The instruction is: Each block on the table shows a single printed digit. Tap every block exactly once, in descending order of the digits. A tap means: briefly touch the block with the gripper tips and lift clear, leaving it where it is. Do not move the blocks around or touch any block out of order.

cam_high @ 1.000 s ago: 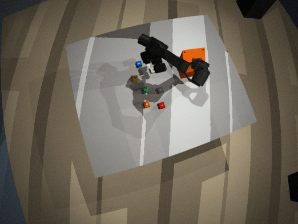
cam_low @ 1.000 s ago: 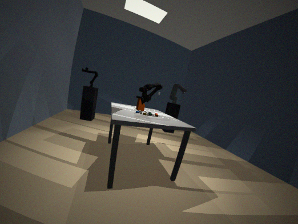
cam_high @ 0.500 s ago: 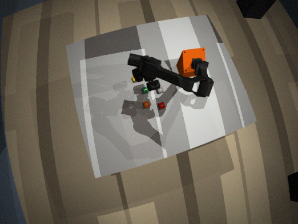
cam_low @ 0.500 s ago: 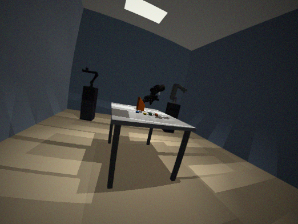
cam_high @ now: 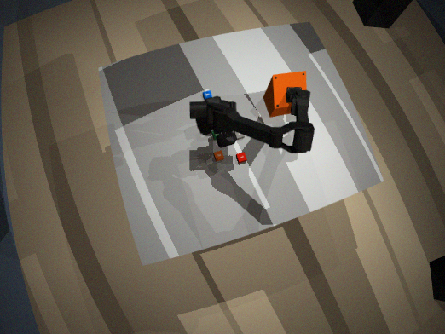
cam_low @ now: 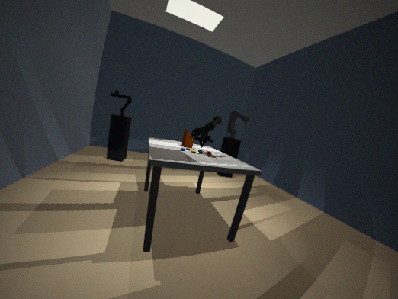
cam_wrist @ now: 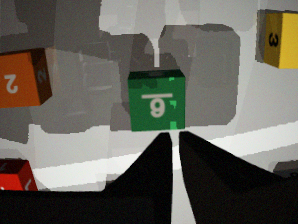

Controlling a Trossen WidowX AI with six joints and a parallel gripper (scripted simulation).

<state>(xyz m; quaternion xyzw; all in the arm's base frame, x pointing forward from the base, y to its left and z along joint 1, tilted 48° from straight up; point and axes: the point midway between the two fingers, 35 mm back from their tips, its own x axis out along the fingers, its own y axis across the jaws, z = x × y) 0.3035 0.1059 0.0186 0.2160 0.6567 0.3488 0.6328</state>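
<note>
Now: the green block 1 cm to the left of my gripper tip and 4 cm below it. From my gripper tip the other things lie so: grey block: 8 cm behind, 2 cm to the left, 4 cm below; then yellow block: 5 cm ahead, 8 cm to the right, 4 cm below; then orange block: 1 cm ahead, 9 cm to the left, 4 cm below.
</note>
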